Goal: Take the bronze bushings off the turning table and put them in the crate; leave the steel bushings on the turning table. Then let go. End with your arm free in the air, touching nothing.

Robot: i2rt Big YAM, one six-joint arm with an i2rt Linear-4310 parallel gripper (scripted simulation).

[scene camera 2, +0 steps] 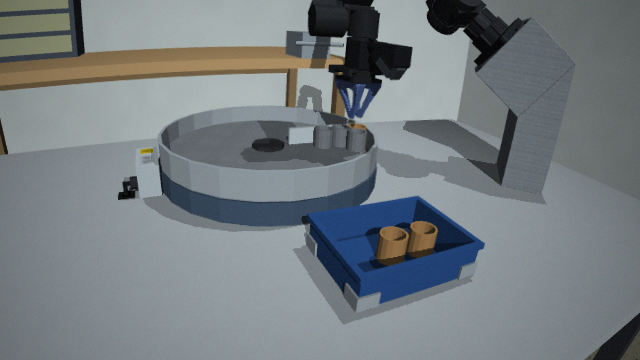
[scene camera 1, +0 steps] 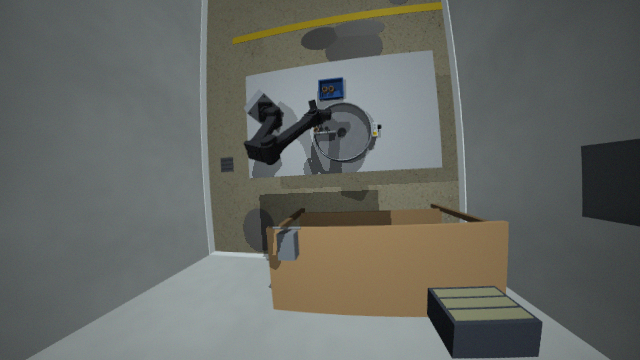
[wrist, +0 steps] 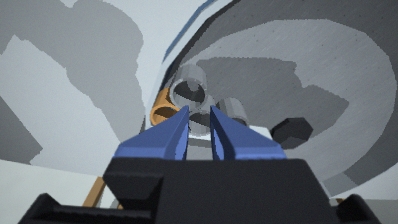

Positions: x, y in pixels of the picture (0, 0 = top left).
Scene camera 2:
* my gripper: 354, 117
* bronze bushing: 392, 243
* bronze bushing: 419, 245
